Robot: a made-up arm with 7 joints.
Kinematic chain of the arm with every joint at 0, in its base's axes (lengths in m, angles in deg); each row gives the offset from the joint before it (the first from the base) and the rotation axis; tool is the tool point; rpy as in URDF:
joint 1: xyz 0 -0.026 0.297 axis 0.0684 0.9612 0.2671
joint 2: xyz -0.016 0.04 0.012 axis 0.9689 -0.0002 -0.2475
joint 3: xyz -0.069 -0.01 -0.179 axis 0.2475 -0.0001 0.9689
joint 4: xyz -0.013 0.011 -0.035 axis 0.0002 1 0
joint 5: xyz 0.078 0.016 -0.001 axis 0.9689 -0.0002 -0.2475
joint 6: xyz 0.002 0.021 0.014 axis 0.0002 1 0
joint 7: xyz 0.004 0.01 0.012 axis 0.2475 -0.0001 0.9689
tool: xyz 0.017 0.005 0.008 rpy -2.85 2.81 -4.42
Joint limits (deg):
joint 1: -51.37..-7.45
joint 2: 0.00..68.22
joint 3: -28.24..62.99
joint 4: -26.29..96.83
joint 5: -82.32..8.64
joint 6: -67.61..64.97
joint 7: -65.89..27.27
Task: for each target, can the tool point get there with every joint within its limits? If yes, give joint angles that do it. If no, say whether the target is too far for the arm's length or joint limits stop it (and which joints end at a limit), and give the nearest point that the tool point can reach.
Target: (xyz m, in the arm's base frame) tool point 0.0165 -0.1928 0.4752
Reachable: no: joint limits stop it (at a limit: joint 1, joint 2, joint 3, joint 5) | nearest point 0.1129 -0.0075 0.2117 | short by 0.336 m
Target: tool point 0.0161 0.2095 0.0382
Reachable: yes | joints -15.24 27.80 -3.81 81.17 -22.38 48.74 -10.92
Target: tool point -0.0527 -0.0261 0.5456
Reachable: no: joint limits stop it (at a limit: joint 1, joint 2, joint 4, joint 5, joint 7) | nearest point -0.0473 0.1683 0.3277 | short by 0.292 m
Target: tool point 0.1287 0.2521 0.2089
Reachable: yes | joints -30.47 58.52 -7.85 48.76 1.54 38.71 -18.43
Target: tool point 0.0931 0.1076 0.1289
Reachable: yes | joints -26.39 9.55 5.61 -1.61 -41.09 12.04 -15.34
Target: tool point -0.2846 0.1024 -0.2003
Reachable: no: too far | nearest point -0.1438 0.0667 -0.0058 | short by 0.243 m
